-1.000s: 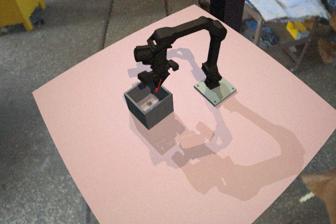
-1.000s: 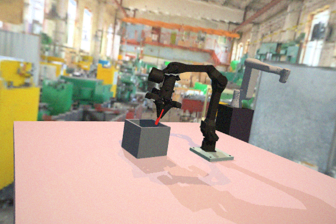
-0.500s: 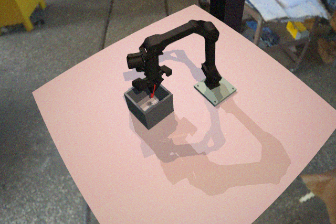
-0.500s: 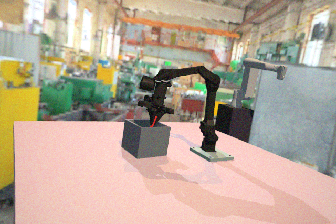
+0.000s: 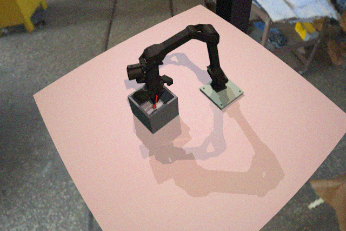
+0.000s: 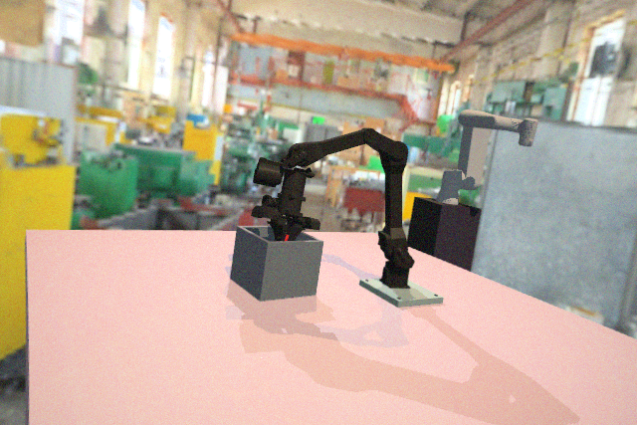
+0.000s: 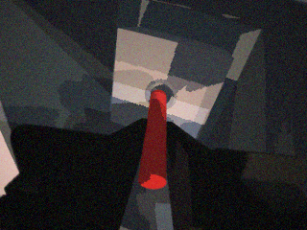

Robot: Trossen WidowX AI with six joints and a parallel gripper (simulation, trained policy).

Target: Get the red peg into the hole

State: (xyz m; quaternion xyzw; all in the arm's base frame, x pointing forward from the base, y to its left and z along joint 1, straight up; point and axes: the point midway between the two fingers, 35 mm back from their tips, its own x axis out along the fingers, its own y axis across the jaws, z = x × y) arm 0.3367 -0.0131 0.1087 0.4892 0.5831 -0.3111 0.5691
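My gripper tip is 10 mm below the red peg.
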